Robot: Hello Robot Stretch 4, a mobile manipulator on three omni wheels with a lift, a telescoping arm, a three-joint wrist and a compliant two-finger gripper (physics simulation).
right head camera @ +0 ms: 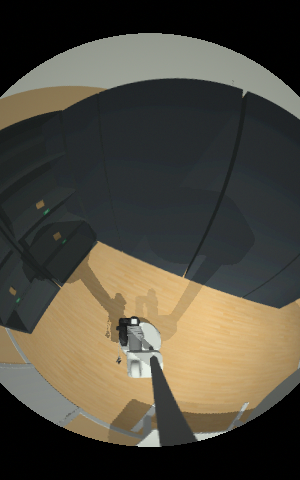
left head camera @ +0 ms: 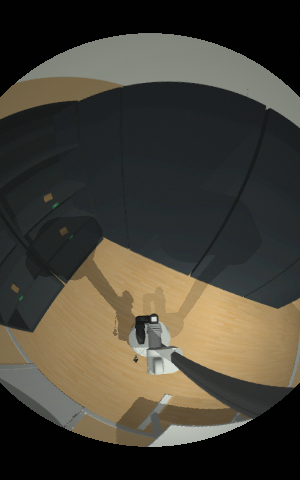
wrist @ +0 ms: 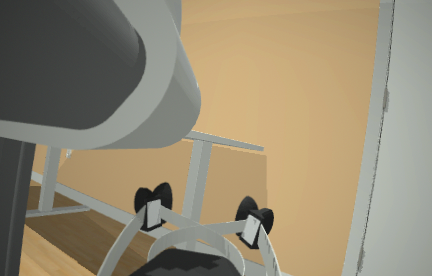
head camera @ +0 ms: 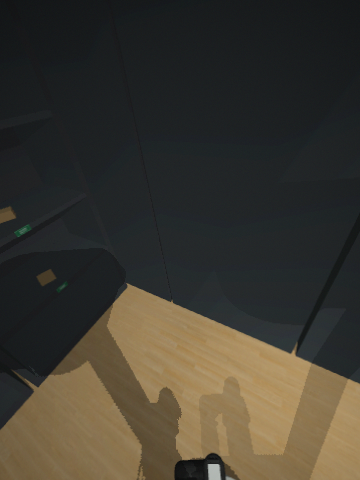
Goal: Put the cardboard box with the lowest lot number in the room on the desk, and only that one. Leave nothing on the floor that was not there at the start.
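Frame: origin at the robot's base, x ahead, y left, z up, level; metres.
Seen in the pictures: gripper, between the fingertips: (right head camera: pixel 125 364) (left head camera: pixel 142 362) (wrist: pixel 204 205).
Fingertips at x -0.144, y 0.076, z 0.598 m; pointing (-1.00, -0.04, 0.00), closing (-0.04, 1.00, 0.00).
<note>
Pixels of each thing's top centre, then the offset from my fingertips to it. Level surfaces: height alone.
- upper box, centre of its top: (left head camera: pixel 46 195) (right head camera: pixel 38 202) 0.963 m left, 1.248 m ahead, 0.415 m up
- lower box, centre of its top: (head camera: pixel 44 274) (left head camera: pixel 62 229) (right head camera: pixel 55 234) 0.928 m left, 1.197 m ahead, 0.043 m down
- Wooden floor, height of its surface: 0.626 m down
Small cardboard boxes lie on dark shelves at the left. An upper box (head camera: pixel 7 215) (left head camera: pixel 48 197) (right head camera: pixel 40 204) and a lower box (head camera: pixel 46 277) (left head camera: pixel 63 231) (right head camera: pixel 57 236) are near green labels; another box (left head camera: pixel 15 288) (right head camera: pixel 12 290) is in the neighbouring unit. The label numbers are too small to read. The white desk (left head camera: pixel 185 434) (right head camera: pixel 149 439) shows in part at the bottom of both side head views; its grey leg (wrist: pixel 198 175) shows in the wrist view. My gripper (wrist: pixel 204 205) is open, its fingertips wide apart with no box between them, away from the shelves.
Tall dark panels (head camera: pixel 225 200) (left head camera: pixel 170 165) (right head camera: pixel 160 165) stand ahead, meeting the shelves at a corner. Wooden floor (head camera: pixel 200 345) lies between them and my base (left head camera: pixel 162 337) (right head camera: pixel 151 336). A pale door-like surface (wrist: pixel 410 150) with grey trim is at the wrist view's right.
</note>
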